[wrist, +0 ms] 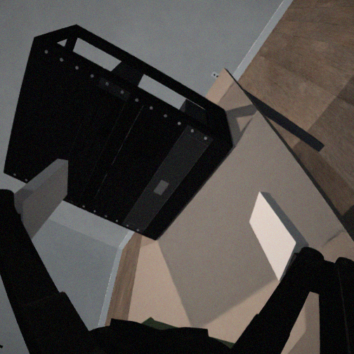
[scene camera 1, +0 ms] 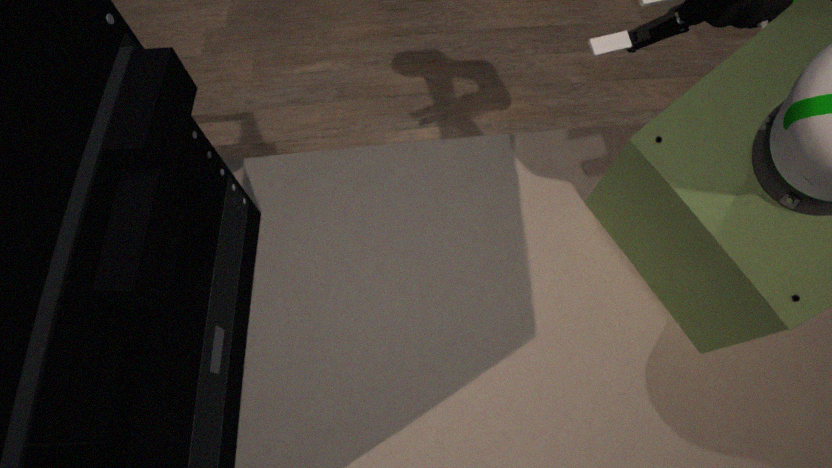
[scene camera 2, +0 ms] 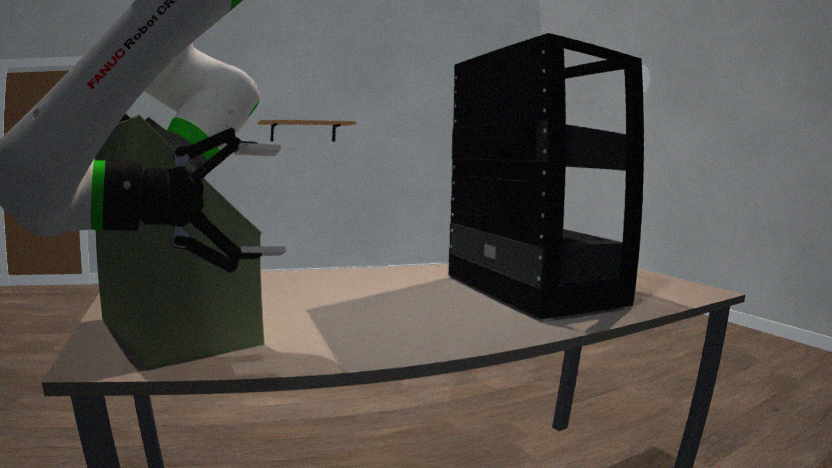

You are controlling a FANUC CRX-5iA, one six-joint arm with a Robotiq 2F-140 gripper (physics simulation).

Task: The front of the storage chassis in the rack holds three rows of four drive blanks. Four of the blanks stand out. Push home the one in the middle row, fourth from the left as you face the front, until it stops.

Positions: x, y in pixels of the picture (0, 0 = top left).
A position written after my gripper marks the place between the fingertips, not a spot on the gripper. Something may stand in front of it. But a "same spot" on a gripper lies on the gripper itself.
My gripper shows in the wrist view, in scene camera 1 and in scene camera 2 (279, 199). A black rack shows in the wrist view (68, 107), in scene camera 1 and in scene camera 2. The same spot on the black rack: (scene camera 2: 507, 239) is (scene camera 1: 213, 280). The same spot on my gripper: (wrist: 299, 268) is (scene camera 1: 639, 26).
